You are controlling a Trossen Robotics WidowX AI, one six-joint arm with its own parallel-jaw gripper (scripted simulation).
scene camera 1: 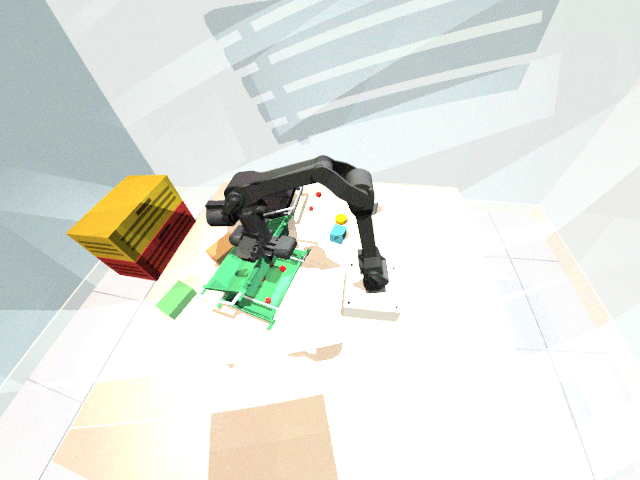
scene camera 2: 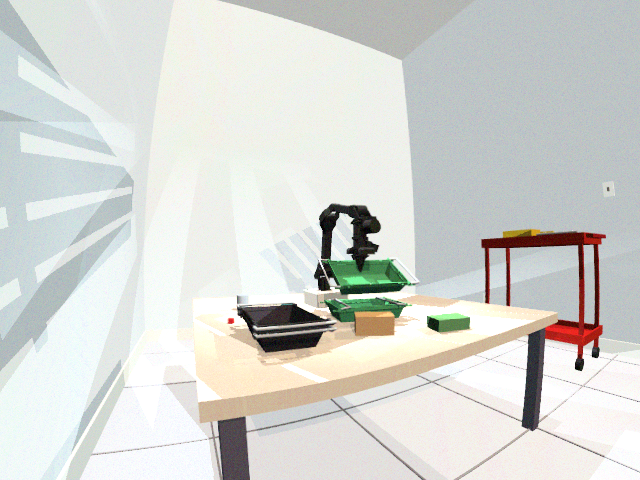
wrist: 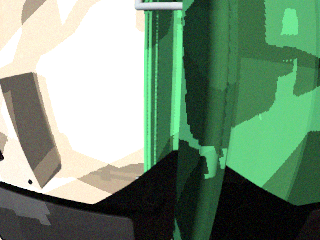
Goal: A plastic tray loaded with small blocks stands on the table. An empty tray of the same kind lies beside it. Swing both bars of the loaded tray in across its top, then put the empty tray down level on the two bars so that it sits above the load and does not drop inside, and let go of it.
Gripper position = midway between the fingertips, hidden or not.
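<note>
My gripper (scene camera 1: 270,259) is there for me to see, and the wrist view shows the gripper too (wrist: 188,159). I can see a green tray (scene camera 1: 241,278), (scene camera 2: 378,276), (wrist: 242,98). There is a green box (scene camera 1: 177,298), though in the wrist view the green box is out of frame. And a brown box (scene camera 2: 365,323) shows itself to me as well; the brown box, too, is out of frame in the wrist view.
</note>
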